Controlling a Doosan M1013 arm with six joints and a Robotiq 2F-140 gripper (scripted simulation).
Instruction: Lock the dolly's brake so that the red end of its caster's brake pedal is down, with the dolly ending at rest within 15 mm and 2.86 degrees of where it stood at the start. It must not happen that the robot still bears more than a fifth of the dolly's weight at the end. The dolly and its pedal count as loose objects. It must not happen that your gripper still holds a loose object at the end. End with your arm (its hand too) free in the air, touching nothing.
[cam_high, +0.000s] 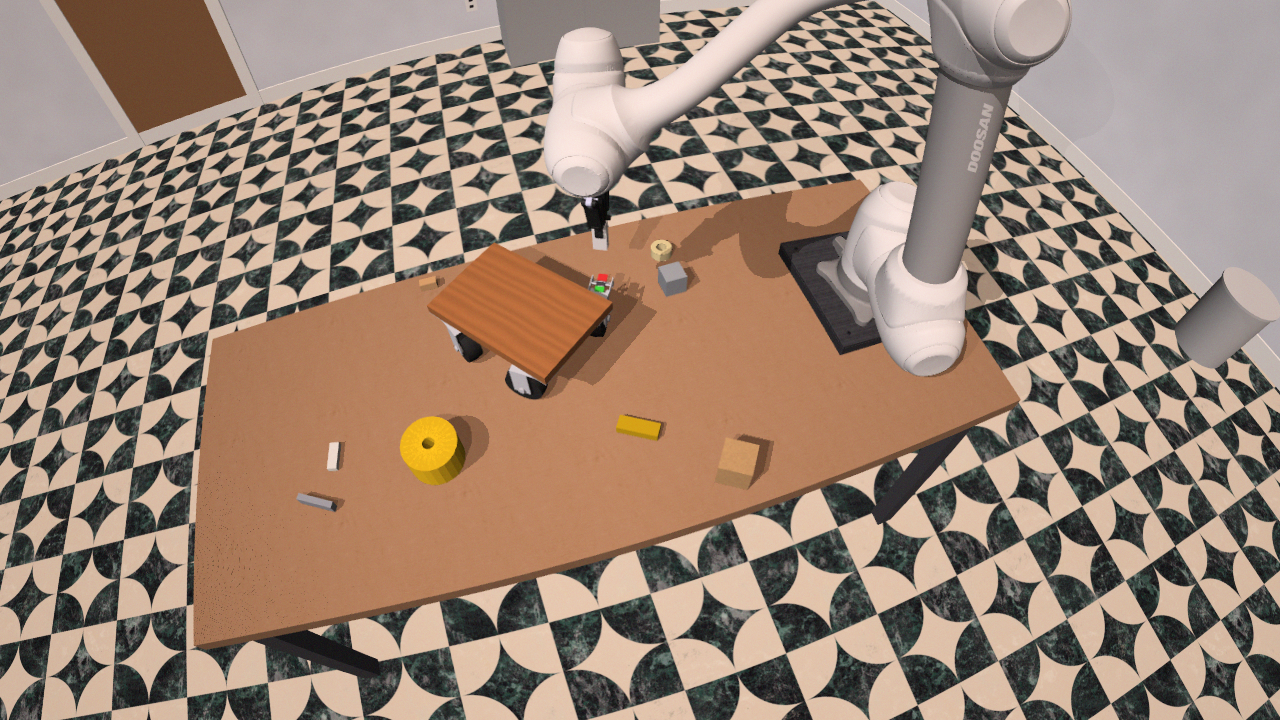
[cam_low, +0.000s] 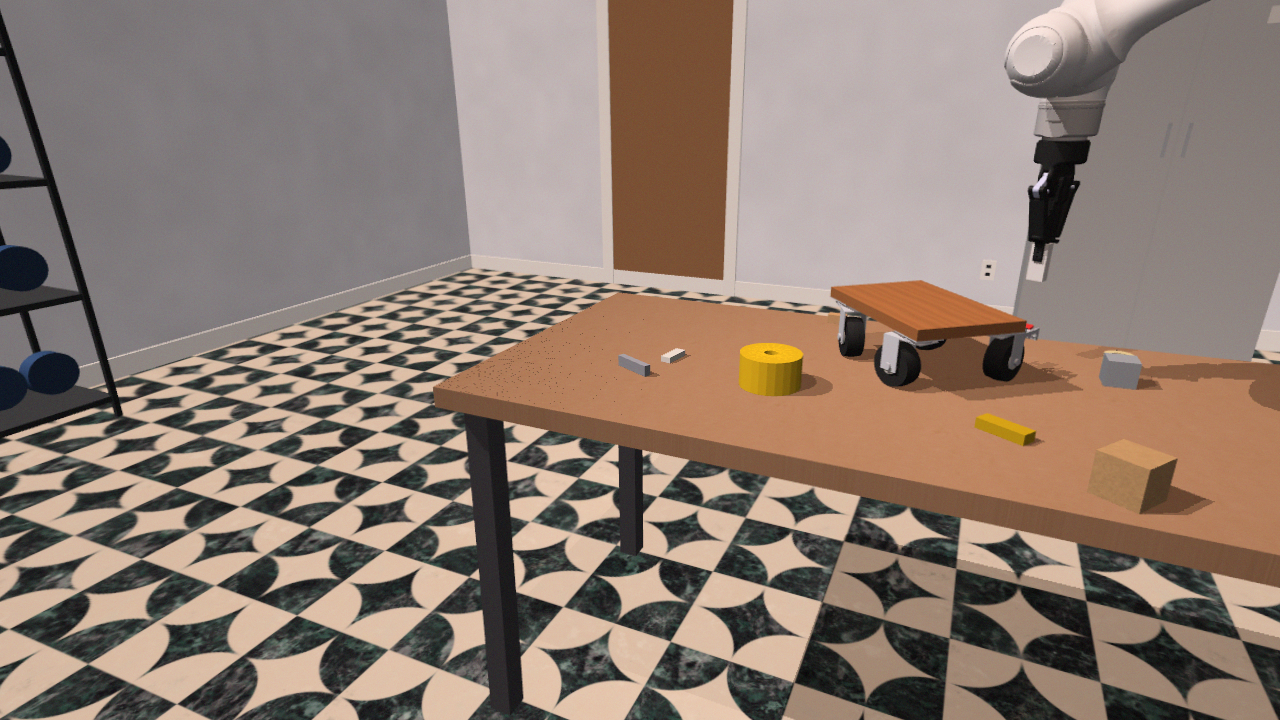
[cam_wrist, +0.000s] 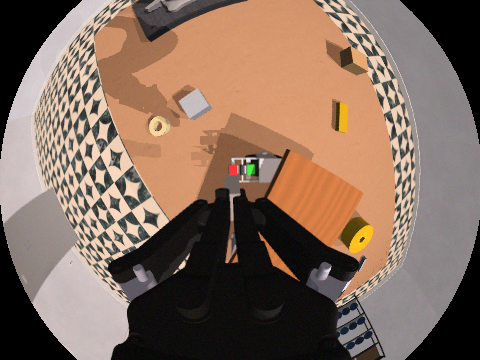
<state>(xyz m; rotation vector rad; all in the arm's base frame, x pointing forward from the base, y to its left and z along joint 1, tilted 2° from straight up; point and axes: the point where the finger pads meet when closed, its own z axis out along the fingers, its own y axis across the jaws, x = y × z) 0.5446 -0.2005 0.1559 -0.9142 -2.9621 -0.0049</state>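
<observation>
Right now the brake pedal is 10 mm ahead of my hand, 10 mm to the left of it and 130 mm below it. Also, from my hand: tan ring (170 mm behind, 90 mm to the right, 200 mm below); grey cube (150 mm behind, 10 mm to the left, 180 mm below); yellow bar (60 mm ahead, 290 mm to the left, 200 mm below).
</observation>
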